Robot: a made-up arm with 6 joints.
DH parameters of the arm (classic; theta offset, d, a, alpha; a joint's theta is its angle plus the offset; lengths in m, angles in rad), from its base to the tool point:
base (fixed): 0 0 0 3.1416
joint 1: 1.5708 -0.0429 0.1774 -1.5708
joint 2: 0 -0.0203 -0.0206 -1.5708
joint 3: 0 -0.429 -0.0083 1.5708
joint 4: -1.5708 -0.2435 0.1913 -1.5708
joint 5: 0 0.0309 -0.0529 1.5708
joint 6: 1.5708 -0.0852 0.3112 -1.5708
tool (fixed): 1.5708 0.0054 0 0
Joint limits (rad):
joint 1: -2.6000..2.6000
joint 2: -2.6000..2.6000
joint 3: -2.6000..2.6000
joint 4: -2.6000..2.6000
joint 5: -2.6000..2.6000
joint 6: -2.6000..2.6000
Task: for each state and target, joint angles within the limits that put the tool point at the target. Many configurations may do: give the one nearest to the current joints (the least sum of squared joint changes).
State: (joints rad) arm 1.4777 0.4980 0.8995 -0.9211 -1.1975 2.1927
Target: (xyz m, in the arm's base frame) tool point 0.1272 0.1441 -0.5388
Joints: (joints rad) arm 1.3470 0.5130 1.2885 -1.0054 -1.2030 2.4862
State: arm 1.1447 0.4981 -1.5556 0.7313 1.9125 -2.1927
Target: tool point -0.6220 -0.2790 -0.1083
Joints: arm 1.2373 0.5775 -1.6185 0.6301 2.3836 -1.7602
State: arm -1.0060 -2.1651 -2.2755 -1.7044 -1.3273 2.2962
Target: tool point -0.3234 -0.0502 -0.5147
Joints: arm -1.0740 -1.6652 -2.3447 -1.4760 -1.5266 1.8861
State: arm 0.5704 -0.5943 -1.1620 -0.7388 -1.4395 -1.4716
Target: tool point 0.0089 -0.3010 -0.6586
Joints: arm 0.7590 0.1241 -1.3693 -0.7815 -1.3759 -1.5006
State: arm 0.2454 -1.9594 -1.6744 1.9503 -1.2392 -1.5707
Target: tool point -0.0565 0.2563 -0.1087
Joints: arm 0.7458 -1.8593 -0.8969 1.9421 -1.0834 -1.6263
